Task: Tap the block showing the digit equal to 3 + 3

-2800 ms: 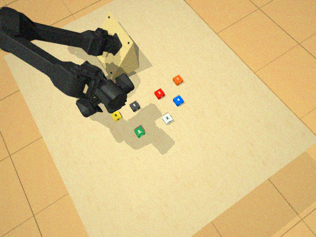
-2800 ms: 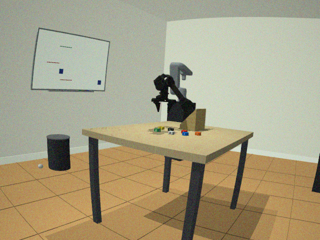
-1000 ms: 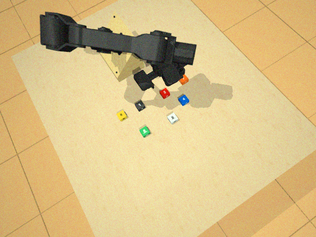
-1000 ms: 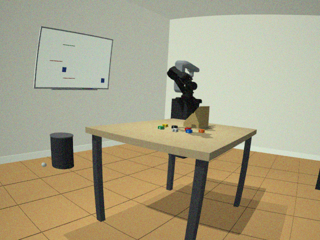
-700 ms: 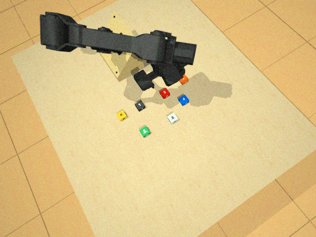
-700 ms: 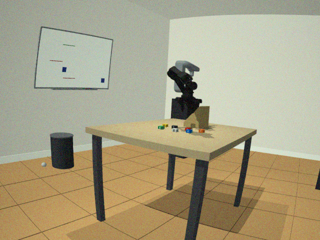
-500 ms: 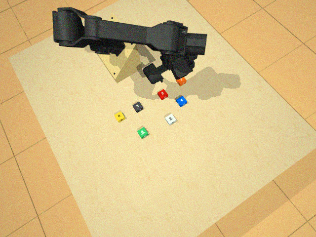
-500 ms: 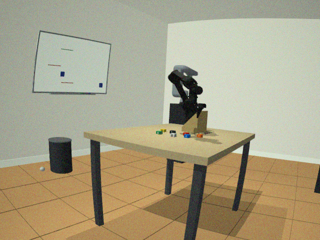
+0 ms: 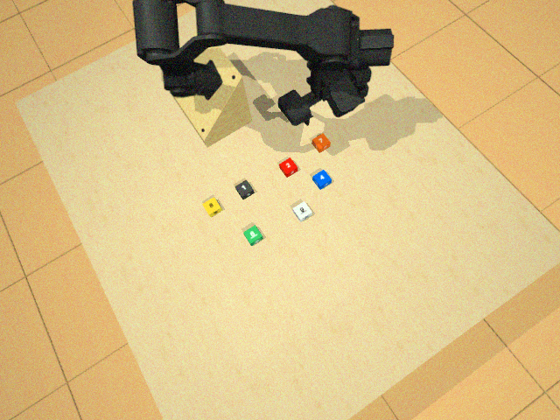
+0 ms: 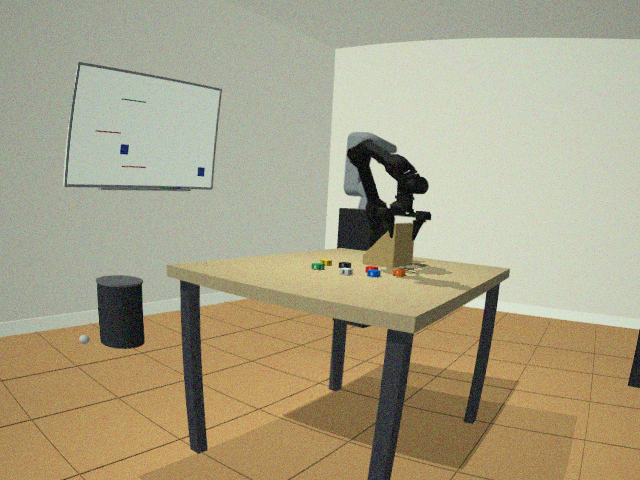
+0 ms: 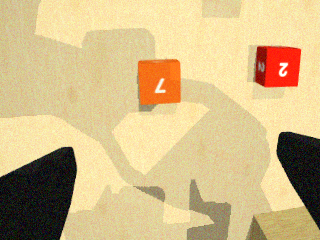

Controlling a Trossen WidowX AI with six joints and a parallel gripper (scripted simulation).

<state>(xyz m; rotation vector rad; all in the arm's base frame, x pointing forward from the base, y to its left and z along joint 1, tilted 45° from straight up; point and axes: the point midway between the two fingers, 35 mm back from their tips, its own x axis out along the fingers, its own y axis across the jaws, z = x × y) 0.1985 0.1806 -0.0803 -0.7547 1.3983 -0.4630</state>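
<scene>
Right now the green block is 14 cm ahead of my gripper tip, 25 cm to the right of it and 11 cm below it. The rest, counted from my gripper tip: blue block (9 cm ahead, 4 cm to the right, 11 cm below); orange block (11 cm below); red block (3 cm ahead, 10 cm to the right, 11 cm below).
</scene>
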